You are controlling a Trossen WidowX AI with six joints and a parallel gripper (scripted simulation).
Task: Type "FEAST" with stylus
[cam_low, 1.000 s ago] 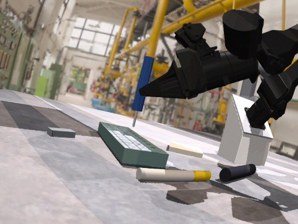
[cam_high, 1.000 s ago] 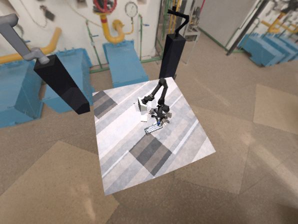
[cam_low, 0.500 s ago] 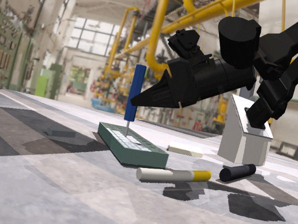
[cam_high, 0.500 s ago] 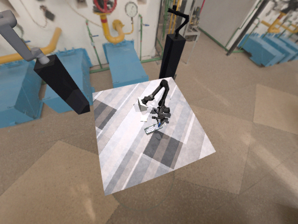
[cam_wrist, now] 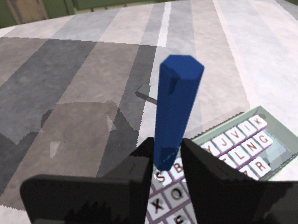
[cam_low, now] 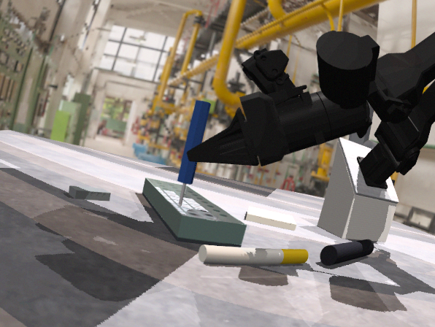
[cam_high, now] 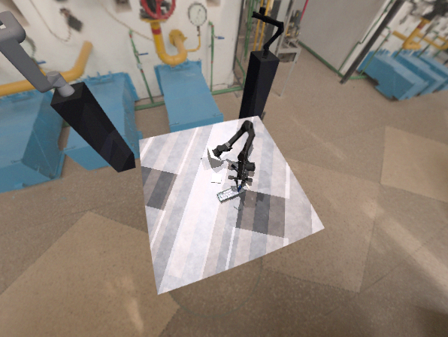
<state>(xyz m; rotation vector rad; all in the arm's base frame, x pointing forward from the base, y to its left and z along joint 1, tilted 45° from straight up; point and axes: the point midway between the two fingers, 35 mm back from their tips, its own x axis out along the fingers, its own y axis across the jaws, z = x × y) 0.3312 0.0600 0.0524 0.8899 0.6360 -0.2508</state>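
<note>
The grey block lies 11 cm ahead of my gripper tip, 5 cm to the right of it and 8 cm below it. Round my gripper tip: blue stylus: 2 cm below; yellow marker: 7 cm behind, 10 cm to the left, 7 cm below; grey stylus tip: 5 cm below.
</note>
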